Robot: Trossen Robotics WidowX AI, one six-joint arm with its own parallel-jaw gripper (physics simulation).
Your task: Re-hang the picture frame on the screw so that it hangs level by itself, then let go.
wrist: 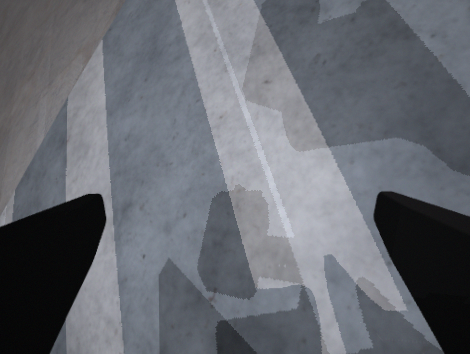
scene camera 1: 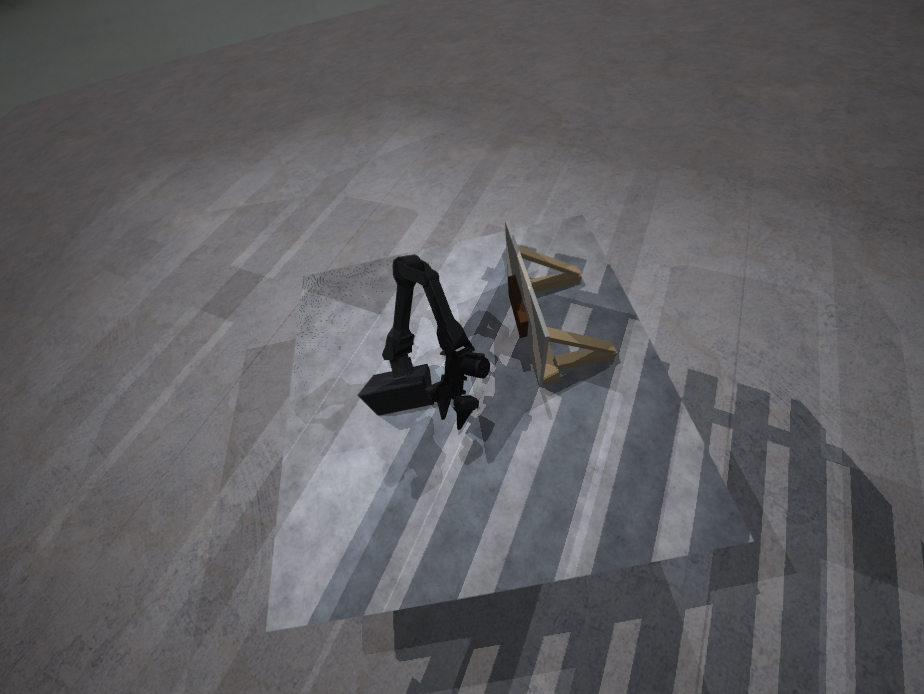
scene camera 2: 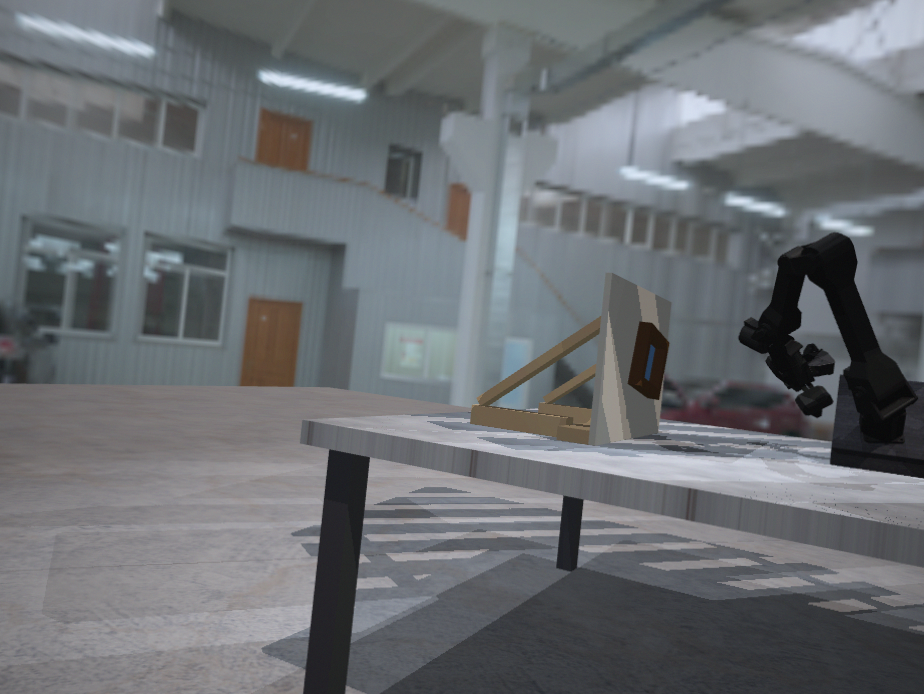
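Pixels of known places: gripper, fingertip midpoint: (wrist: pixel 241 206) (scene camera 1: pixel 450 424); arm's base, origin of the base link: (scene camera 1: pixel 402 373) (scene camera 2: pixel 882 429).
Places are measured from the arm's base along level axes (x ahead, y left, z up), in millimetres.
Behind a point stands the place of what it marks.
The picture frame (scene camera 1: pixel 514 298) @[z 143, x 415, y 54 mm] (scene camera 2: pixel 640 352) @[z 99, x 437, y 142 mm], brown with a blue centre, is upright against the front face of the upright panel (scene camera 1: pixel 536 324) @[z 103, x 428, y -27 mm] (scene camera 2: pixel 614 388). Both scene views show it at a steep angle, so I cannot tell whether it is level. The screw cannot be made out. My gripper (scene camera 1: pixel 452 419) @[z 29, x 113, y -233 mm] (scene camera 2: pixel 820 382) (wrist: pixel 241 206) @[z 29, x 113, y -233 mm] is open and empty. It points down above the table, apart from the frame, on the arm-base side of the panel. The frame does not show in the wrist view.
Wooden braces (scene camera 1: pixel 586 345) @[z 57, x 579, y -134 mm] (scene camera 2: pixel 541 362) @[z 60, x 602, y 249 mm] support the panel from behind. The arm's dark base block (scene camera 1: pixel 395 392) @[z 71, x -21, y -99 mm] (scene camera 2: pixel 859 448) @[z -39, x 38, y 33 mm] stands on the grey table (scene camera 1: pixel 336 567) @[z -77, x -311, y -496 mm] (scene camera 2: pixel 448 455) @[z -91, x 633, y 584 mm]. Striped shadows cross the table top.
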